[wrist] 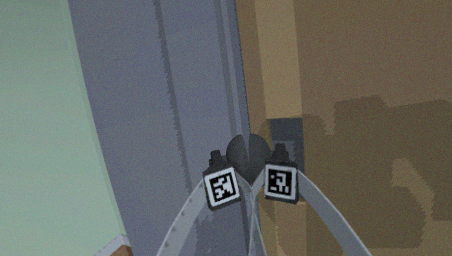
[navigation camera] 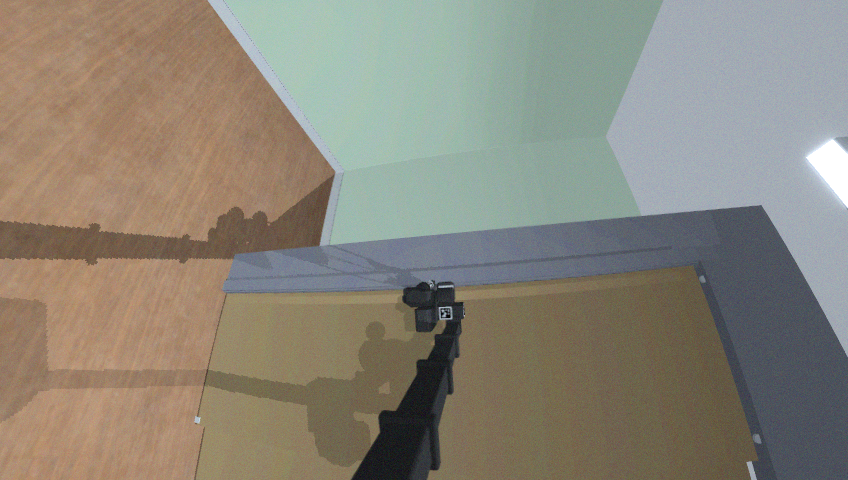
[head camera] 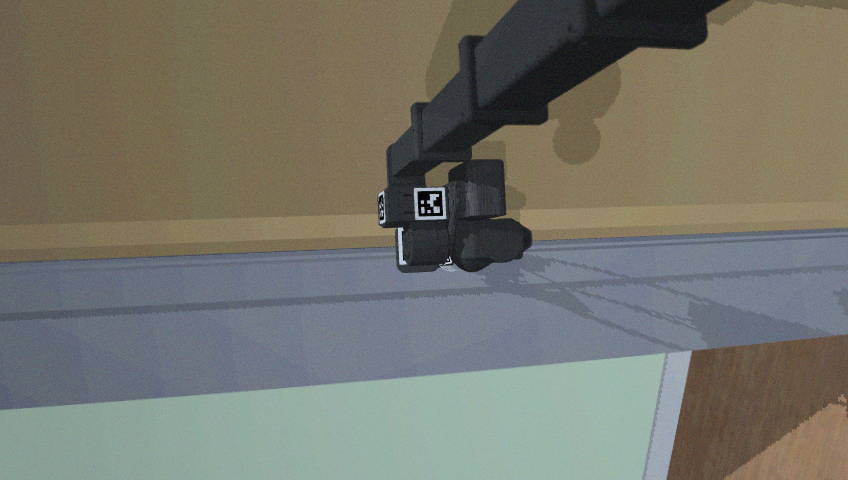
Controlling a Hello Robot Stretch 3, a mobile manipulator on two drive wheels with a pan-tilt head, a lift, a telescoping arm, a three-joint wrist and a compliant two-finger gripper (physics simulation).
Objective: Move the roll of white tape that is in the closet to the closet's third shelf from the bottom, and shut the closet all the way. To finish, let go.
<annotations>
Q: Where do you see a grey closet frame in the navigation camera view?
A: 778, 342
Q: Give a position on a grey closet frame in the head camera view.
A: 99, 330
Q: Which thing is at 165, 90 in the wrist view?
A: A grey closet frame.
</annotations>
